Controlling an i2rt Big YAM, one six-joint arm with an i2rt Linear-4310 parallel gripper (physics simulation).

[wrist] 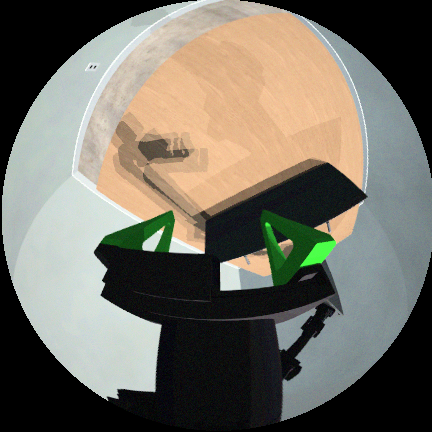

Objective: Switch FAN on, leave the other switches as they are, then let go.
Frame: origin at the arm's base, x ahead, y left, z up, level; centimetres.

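Where they show: gripper, fingertip midpoint: [217, 214]; arm's base, link origin: [325, 307].
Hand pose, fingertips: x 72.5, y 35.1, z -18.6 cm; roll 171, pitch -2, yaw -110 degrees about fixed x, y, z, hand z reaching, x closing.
Observation:
Each offset is from my fingertips to the centre of the thing. Level surfaces: height alone.
A dark box {dx -28.8, dy -13.8, dz -17.0 cm} [295, 207], the switch panel, is right of centre in the wrist view, on the wooden table top. Its broad black side faces the camera. Two small grey levers stick out past its lower edge, one lever {dx -41.5, dy +1.9, dz -12.2 cm} [247, 259] near the left end and another lever {dx -33.8, dy -33.3, dz -12.2 cm} [328, 226] towards the right. The face with the labels is hidden, so I cannot tell which lever is FAN or how any is set. My gripper [217, 214] is open with nothing between its green fingers. The right finger overlaps the box in the view and hides part of its lower edge.
The wooden table top {dz -23.6 cm} [225, 100] carries shadows of the arm. A grey stone-like strip [107, 112] runs along its upper left side. Pale walls surround it, with a small socket [92, 67] at upper left. A black jointed arm-like part [297, 351] shows at lower right.

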